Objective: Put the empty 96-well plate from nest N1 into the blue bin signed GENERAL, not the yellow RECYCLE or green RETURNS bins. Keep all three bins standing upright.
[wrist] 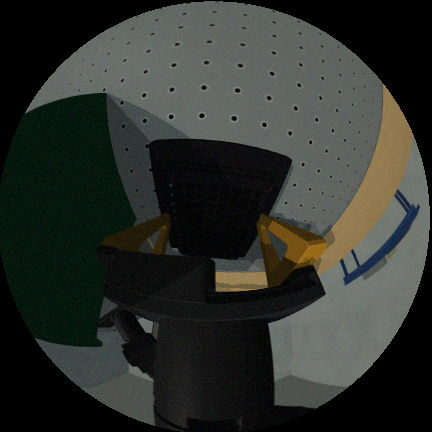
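Seen in the pictures: gripper, fingertip midpoint: (pixel 213 217); arm's base at its link origin: (pixel 120 311).
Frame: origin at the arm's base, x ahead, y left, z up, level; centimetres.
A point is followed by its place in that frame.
A black, flat, tapered-looking object with a faint grid of wells (pixel 215 175) @(x 24.2, y -23.0, z -12.3 cm) lies in the middle of the wrist view, over the perforated grey board; it looks like the 96-well plate, but it is too dark to tell plate from nest or to read a label. My gripper (pixel 213 217) @(x 19.0, y -22.6, z -13.4 cm) is open, its two orange fingers spread wide on the left and right of the object's near part. Contact with the fingertips cannot be made out. No GENERAL, RECYCLE or RETURNS sign can be read in the view.
A large dark green surface (pixel 55 215) stands close on the left. The perforated grey board (pixel 222 52) spans the top. A light wooden strip (pixel 392 150) runs along its right edge. A blue frame-like thing (pixel 395 241) shows beyond it at the right.
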